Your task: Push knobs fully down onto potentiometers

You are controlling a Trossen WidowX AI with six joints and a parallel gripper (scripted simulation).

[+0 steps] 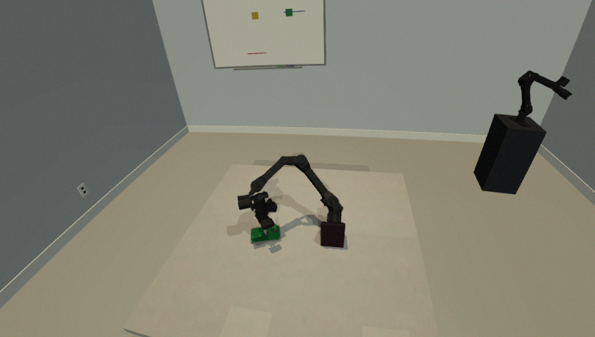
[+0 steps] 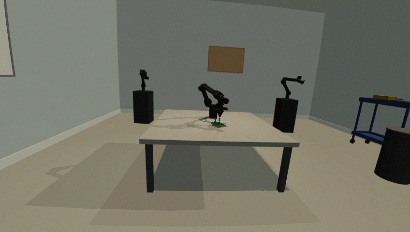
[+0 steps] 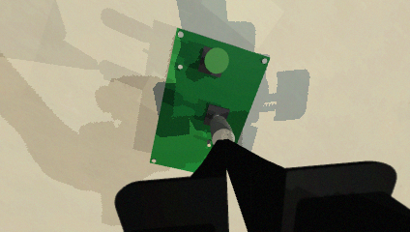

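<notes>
The white knob is 2 cm below my gripper tip. From my gripper tip the other things lie so: green knob 4 cm to the right, 4 cm below, 4 cm behind.
</notes>
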